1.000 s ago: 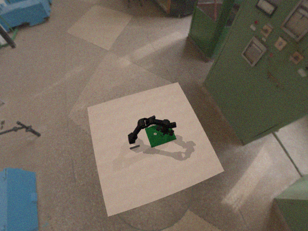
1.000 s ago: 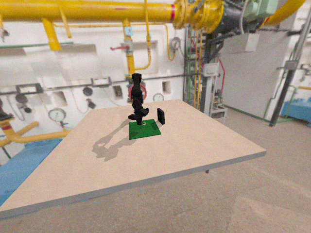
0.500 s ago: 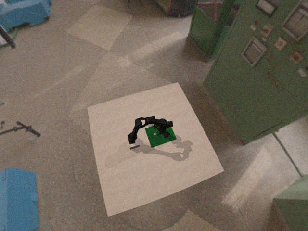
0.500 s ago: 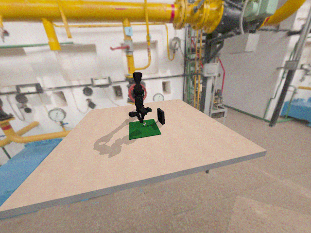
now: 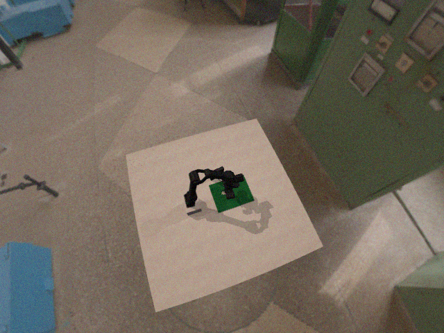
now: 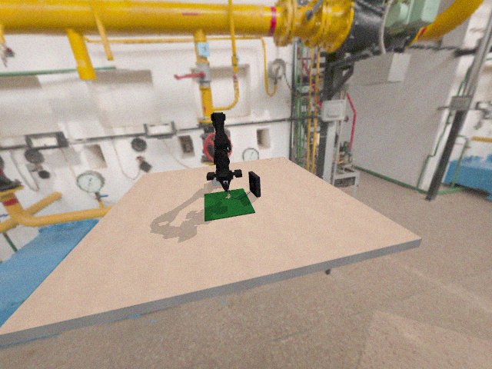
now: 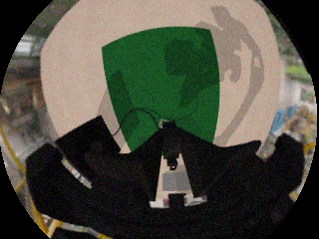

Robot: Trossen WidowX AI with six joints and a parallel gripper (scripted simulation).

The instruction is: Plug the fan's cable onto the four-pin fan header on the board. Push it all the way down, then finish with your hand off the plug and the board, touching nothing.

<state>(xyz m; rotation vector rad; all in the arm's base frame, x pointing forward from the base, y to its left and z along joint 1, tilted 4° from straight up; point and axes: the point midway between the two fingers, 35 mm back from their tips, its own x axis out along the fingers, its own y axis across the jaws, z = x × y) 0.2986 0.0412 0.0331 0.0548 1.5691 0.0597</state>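
The green board lies 8 cm below my gripper tip and 3 cm ahead of it. Also, from my gripper tip: dark plug 1 cm behind, 1 cm above; black fan 15 cm to the left, 5 cm behind, 1 cm below.
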